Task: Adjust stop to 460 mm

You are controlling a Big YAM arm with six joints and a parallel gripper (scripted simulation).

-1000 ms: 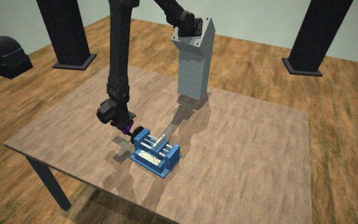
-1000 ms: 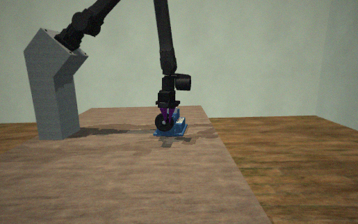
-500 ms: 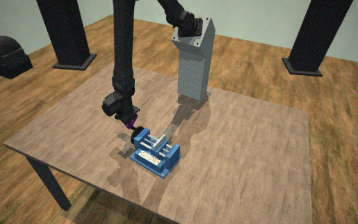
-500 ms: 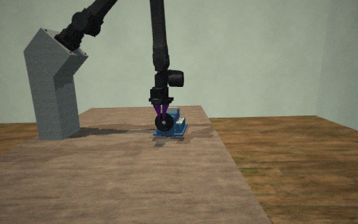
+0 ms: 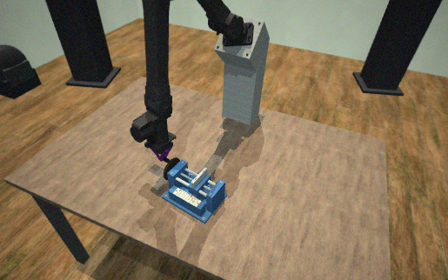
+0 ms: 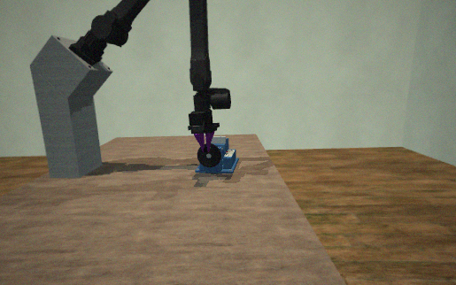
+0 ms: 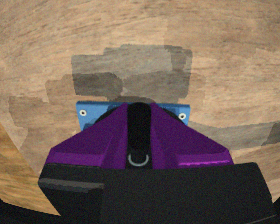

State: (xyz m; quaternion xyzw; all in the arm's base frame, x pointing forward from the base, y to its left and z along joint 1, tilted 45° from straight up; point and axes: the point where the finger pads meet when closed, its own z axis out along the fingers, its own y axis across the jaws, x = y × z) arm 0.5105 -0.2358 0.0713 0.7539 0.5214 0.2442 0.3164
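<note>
Right now my hand is 9 cm short of the stop fixture, 15 cm to the right of it and 2 cm above it. From my hand the other things lie so: black handwheel: 1 cm ahead, 3 cm to the left, 1 cm below; then dark handle: 1 cm ahead, 1 cm to the left.
</note>
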